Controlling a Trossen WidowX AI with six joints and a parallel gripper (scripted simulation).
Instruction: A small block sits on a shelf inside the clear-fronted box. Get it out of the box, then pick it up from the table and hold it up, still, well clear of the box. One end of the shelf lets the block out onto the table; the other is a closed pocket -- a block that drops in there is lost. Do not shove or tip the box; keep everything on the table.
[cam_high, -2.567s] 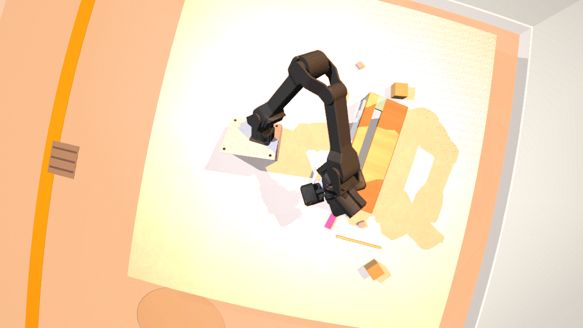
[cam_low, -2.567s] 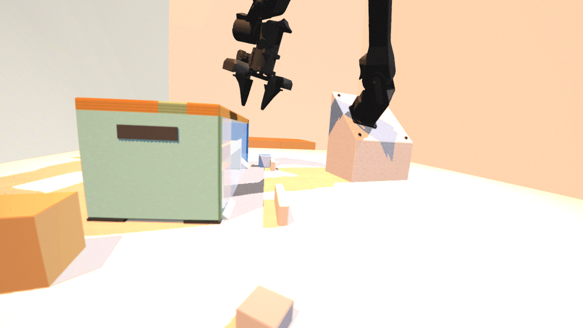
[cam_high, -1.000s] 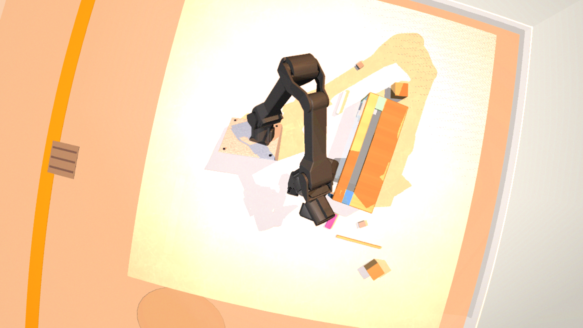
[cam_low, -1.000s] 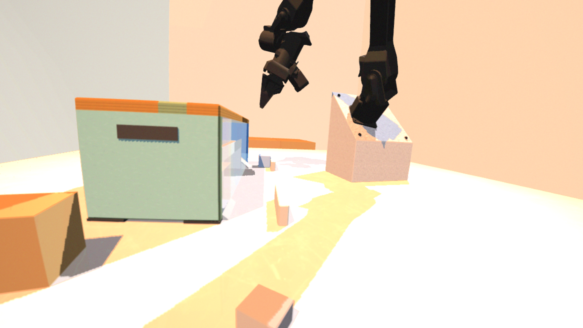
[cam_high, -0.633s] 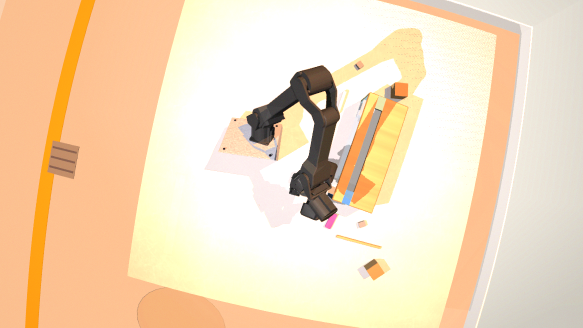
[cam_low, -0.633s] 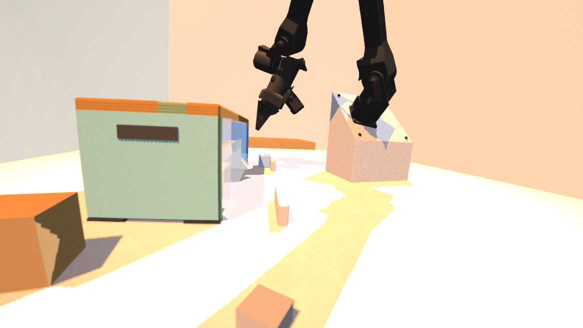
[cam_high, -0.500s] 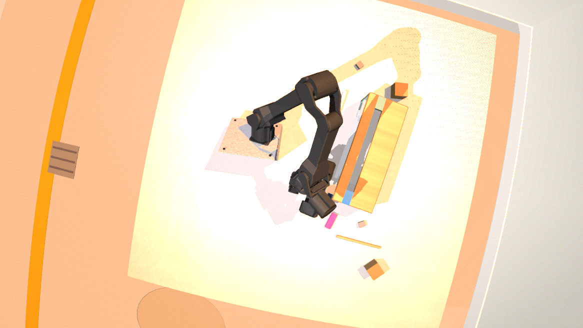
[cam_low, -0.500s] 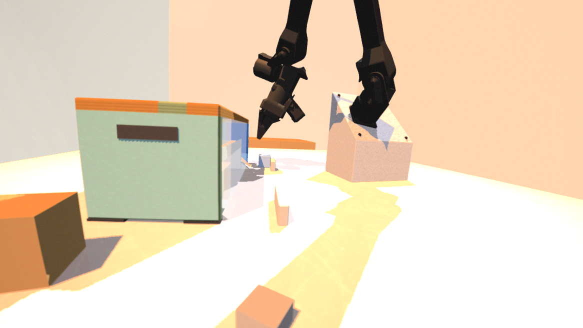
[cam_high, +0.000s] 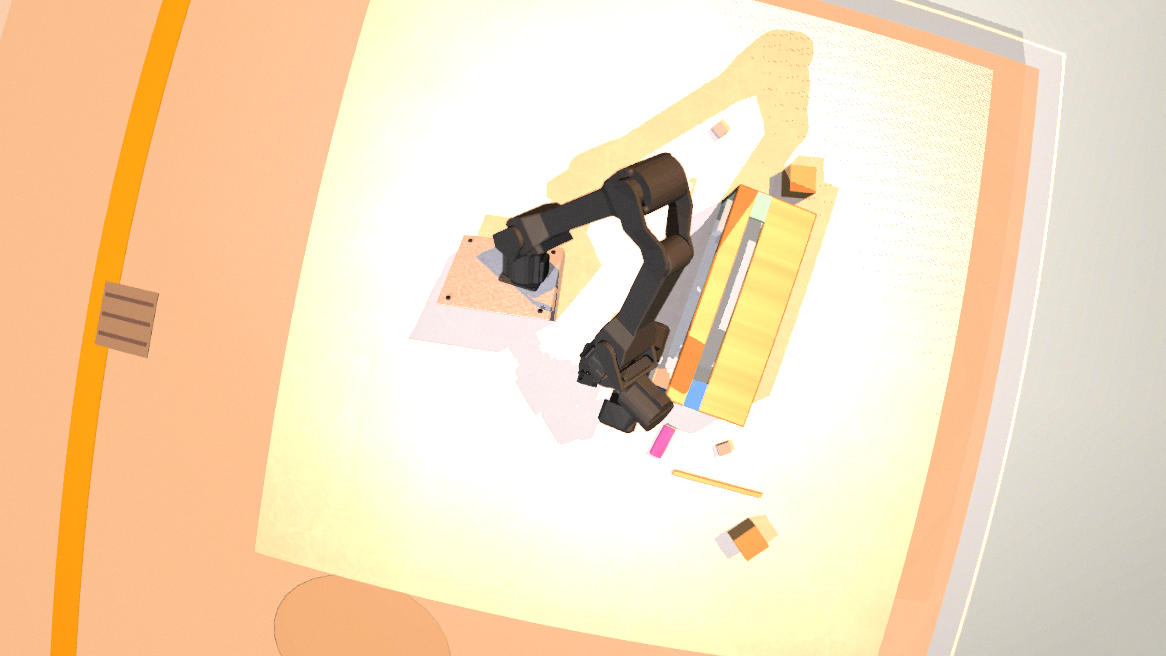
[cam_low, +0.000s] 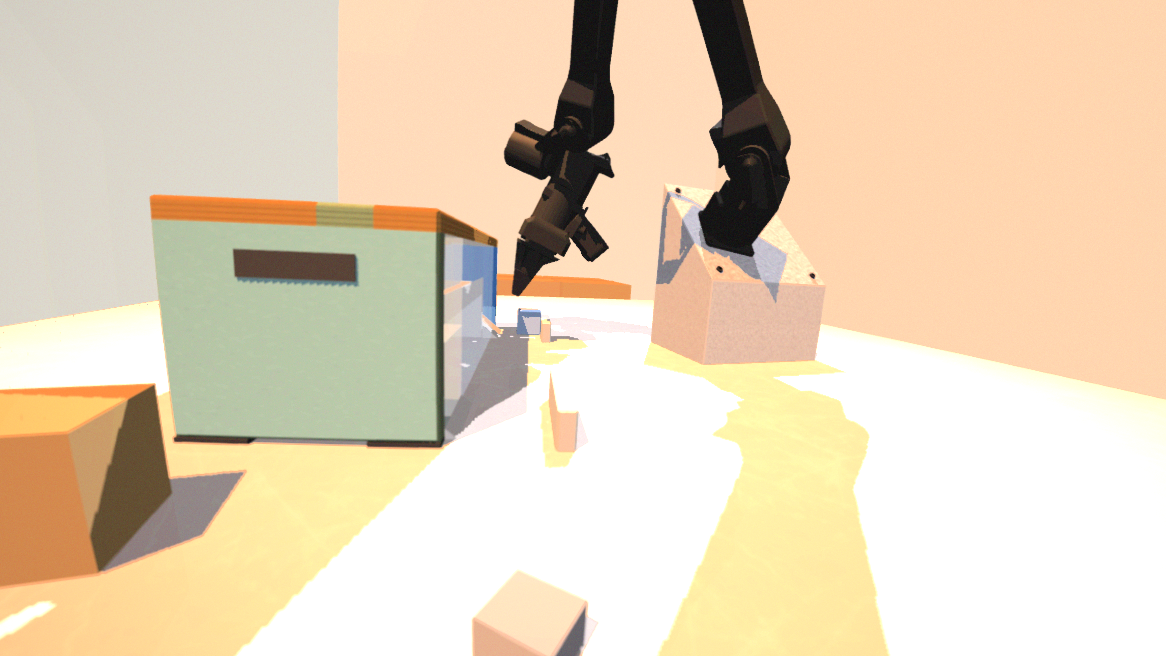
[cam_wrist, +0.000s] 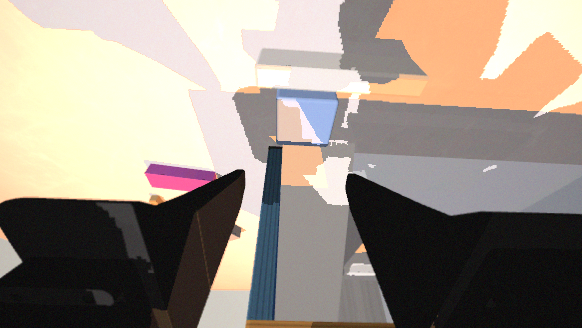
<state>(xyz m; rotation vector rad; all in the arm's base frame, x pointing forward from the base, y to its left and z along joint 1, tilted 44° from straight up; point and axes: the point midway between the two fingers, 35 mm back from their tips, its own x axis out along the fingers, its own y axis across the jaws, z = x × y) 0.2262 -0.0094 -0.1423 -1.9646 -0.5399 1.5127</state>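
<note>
The blue block lies 2 cm behind my gripper tip and 4 cm below it. The rest, counted from my gripper tip: thin orange stick (20 cm ahead, 16 cm to the right, 5 cm below); then pink block (7 cm ahead, 11 cm to the right, 5 cm below); then box (7 cm ahead, 17 cm to the left, 1 cm above).
</note>
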